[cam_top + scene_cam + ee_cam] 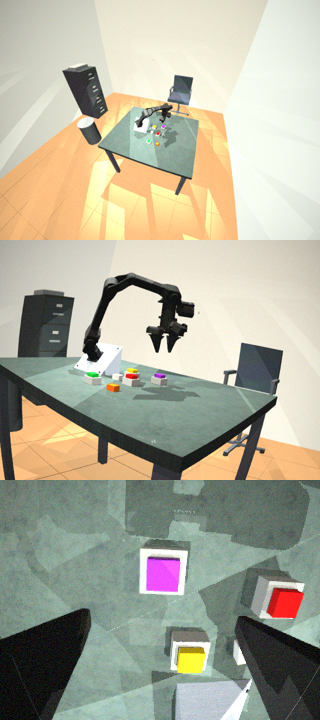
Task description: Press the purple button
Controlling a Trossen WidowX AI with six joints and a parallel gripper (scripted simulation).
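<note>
The purple button is 10 cm below my gripper tip. The rest, counted from my gripper tip: white block 13 cm behind, 12 cm to the right, 12 cm below; then red button 14 cm to the right, 10 cm below, 4 cm behind; then yellow button 12 cm behind, 10 cm below, 3 cm to the right.
</note>
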